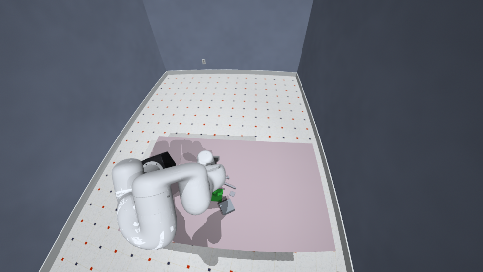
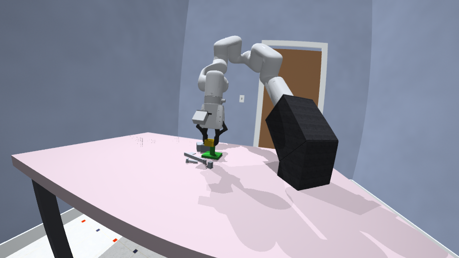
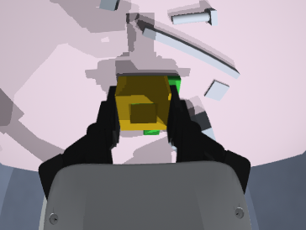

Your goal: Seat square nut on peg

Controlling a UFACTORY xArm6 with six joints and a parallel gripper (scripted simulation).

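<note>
My hand is 7 cm short of the long bar and 8 cm above it. Round my hand: small plate 10 cm ahead, 7 cm to the right, 9 cm below; then bolt 8 cm ahead, 4 cm to the left, 8 cm below; then grey block 5 cm ahead, 15 cm to the right, 7 cm below.
</note>
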